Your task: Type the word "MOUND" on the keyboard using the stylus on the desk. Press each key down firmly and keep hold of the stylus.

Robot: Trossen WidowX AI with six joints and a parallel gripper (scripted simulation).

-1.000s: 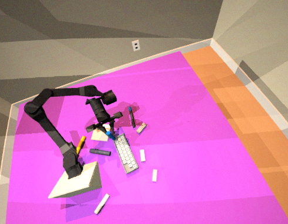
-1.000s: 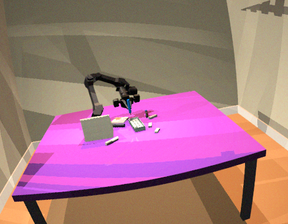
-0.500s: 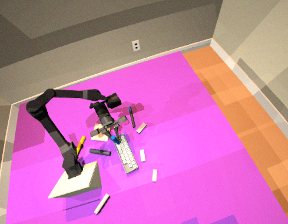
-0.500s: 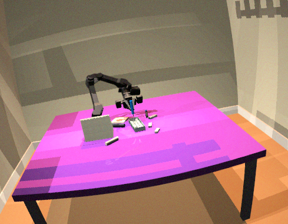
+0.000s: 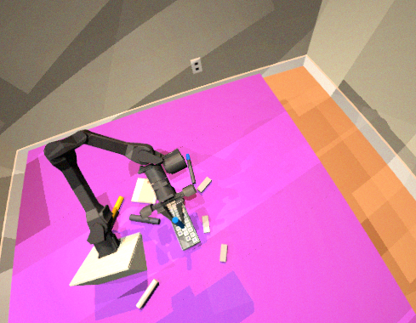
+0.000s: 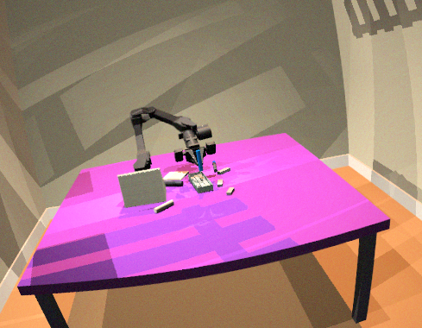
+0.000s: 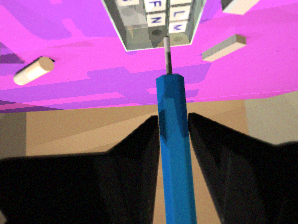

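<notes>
Right now the M key is 20 mm ahead of my gripper tip, 40 mm to the right of it and 90 mm below it. From my gripper tip the other things lie so: blue stylus: 10 mm below; then white stick: 190 mm behind, 140 mm to the right, 90 mm below; then stylus tip: 50 mm below.
</notes>
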